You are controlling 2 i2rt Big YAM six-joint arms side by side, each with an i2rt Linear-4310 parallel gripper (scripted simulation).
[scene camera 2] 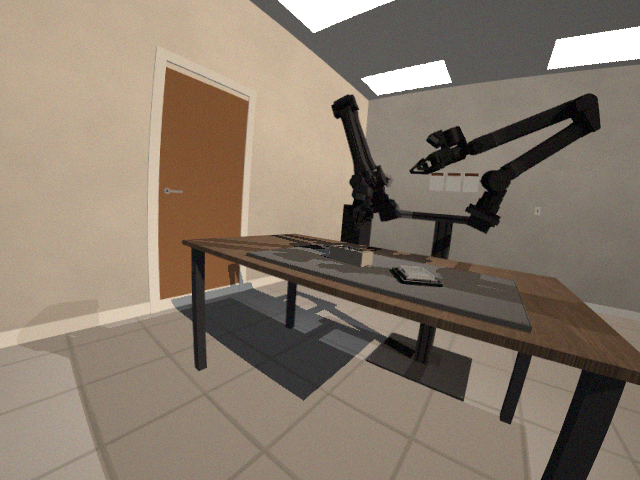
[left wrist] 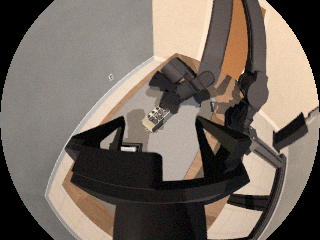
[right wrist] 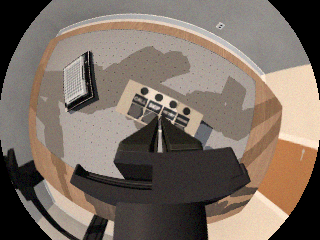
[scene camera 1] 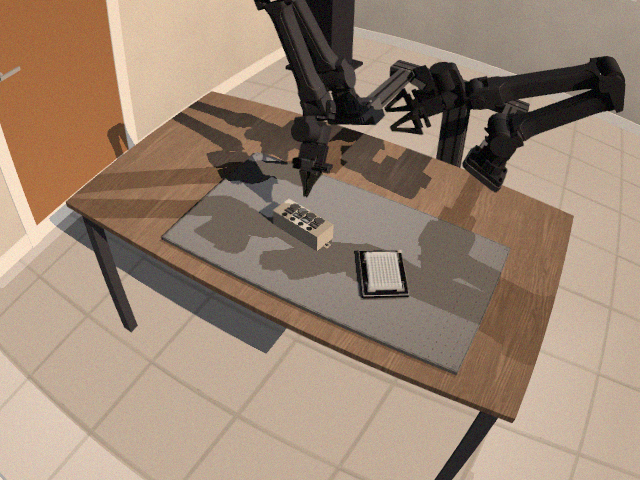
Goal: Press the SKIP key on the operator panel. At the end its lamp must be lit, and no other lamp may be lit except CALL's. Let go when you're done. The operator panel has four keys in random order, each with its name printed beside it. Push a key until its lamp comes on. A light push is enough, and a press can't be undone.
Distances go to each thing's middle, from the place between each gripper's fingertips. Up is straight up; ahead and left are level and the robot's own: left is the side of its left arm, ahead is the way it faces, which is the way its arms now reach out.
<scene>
My right gripper is now 9 cm above the operator panel (scene camera 1: 316, 236). The rest, counted from my right hand: white ribbed block (scene camera 1: 378, 264): 3 cm ahead, 27 cm to the left, 11 cm below.
Right now the operator panel is 12 cm ahead of my left hand (scene camera 1: 387, 119), 17 cm to the right of it and 34 cm below it. Round my left hand: white ribbed block: 15 cm ahead, 10 cm to the left, 36 cm below.
</scene>
